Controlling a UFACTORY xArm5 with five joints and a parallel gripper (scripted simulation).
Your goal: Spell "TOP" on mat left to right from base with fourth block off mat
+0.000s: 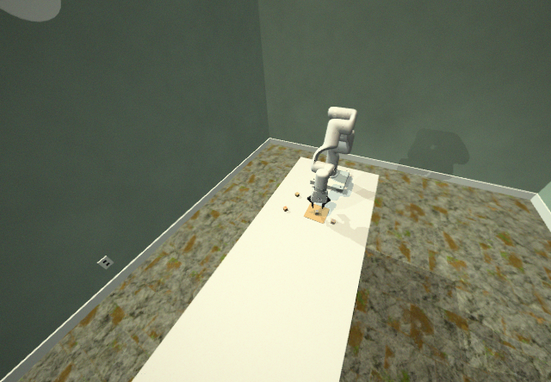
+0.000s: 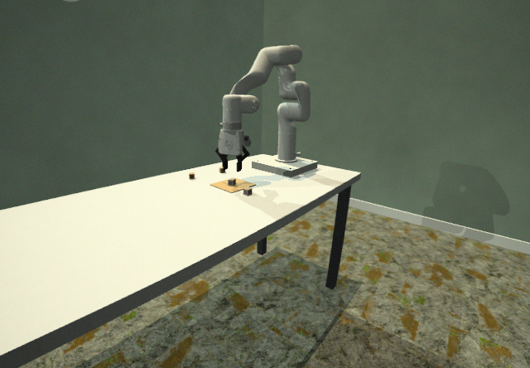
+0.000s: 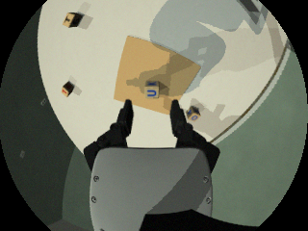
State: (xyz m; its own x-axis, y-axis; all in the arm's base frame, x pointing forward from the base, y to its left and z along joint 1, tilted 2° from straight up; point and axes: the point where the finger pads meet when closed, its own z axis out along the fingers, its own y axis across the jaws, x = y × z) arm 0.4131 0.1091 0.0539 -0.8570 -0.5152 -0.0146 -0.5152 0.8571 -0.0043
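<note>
Right now the tan mat is 10 mm behind my hand and 80 mm below it.
</note>
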